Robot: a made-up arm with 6 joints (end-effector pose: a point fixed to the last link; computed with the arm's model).
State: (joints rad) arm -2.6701 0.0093 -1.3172 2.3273 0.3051 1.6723
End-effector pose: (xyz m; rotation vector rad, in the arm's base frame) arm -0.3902 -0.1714 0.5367 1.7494 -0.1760 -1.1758
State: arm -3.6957 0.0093 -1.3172 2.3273 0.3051 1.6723
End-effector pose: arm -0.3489 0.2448 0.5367 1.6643 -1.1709 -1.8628
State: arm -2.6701 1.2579 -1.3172 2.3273 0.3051 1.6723
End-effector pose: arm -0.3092 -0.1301 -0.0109 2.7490 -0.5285 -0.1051
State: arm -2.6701 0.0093 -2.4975 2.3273 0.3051 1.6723
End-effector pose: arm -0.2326 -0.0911 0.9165 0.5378 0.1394 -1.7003
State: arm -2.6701 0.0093 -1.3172 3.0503 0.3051 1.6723
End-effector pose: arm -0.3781 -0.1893 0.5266 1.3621 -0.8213 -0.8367
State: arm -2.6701 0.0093 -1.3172 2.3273 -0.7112 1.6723
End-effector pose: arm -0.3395 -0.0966 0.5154 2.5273 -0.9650 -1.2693
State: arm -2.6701 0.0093 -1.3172 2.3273 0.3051 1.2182
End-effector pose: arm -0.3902 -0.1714 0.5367 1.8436 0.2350 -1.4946
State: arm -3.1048 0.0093 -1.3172 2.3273 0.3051 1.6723
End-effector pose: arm -0.4261 0.0089 0.5367 1.7608 -0.5789 -1.4814
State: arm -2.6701 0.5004 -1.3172 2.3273 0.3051 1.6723
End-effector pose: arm -0.4340 -0.1937 0.3111 2.1899 -0.3144 -0.8212
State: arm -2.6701 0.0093 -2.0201 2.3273 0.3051 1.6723
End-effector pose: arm -0.3450 -0.1483 0.7909 1.0477 0.0158 -1.5427
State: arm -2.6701 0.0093 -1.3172 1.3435 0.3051 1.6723
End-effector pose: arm -0.4012 -0.1676 0.5664 2.0614 0.8960 -1.5126
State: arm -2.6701 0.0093 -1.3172 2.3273 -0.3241 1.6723
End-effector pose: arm -0.3663 -0.1216 0.5158 2.2440 -0.6379 -1.2593
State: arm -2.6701 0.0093 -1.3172 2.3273 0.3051 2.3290
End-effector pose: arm -0.3902 -0.1714 0.5367 1.5139 -0.6918 -0.6897
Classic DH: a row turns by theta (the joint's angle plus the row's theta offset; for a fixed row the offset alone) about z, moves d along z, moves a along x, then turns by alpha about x. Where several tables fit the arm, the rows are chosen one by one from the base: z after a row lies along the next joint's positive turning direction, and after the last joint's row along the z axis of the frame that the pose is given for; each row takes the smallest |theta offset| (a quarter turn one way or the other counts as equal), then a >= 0, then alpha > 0; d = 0 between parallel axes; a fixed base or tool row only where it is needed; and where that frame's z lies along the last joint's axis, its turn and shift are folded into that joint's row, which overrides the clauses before.
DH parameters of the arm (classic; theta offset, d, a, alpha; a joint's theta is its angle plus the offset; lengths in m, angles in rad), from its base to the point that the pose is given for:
joint 1: 0 0.326 0 -1.5708
joint 2: -1.3834 0 0.2738 0
joint 3: 1.3834 0 0.064 -1.5708
joint 4: 0 0.285 0 1.5708
joint 5: 0 0 0.059 -1.5708
joint 6: 0 0.075 0 0

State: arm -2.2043 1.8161 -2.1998 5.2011 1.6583 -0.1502
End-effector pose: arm -0.2933 -0.2801 -0.0916 -1.5553 1.1938 1.5936
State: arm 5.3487 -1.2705 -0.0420 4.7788 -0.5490 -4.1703
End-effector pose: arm 0.1215 -0.0142 0.4406 -1.9175 1.1899 -1.8427
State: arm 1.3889 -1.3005 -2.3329 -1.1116 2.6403 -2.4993
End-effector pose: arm 0.0078 -0.3925 0.6534 0.6069 2.4615 0.9498
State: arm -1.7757 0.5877 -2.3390 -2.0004 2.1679 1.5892
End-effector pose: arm -0.1783 -0.4326 0.6759 -0.8169 -1.0640 -0.3993
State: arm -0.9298 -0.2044 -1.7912 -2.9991 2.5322 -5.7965
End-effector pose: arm 0.0889 -0.1409 0.8465 -0.7937 -1.1578 -0.4096
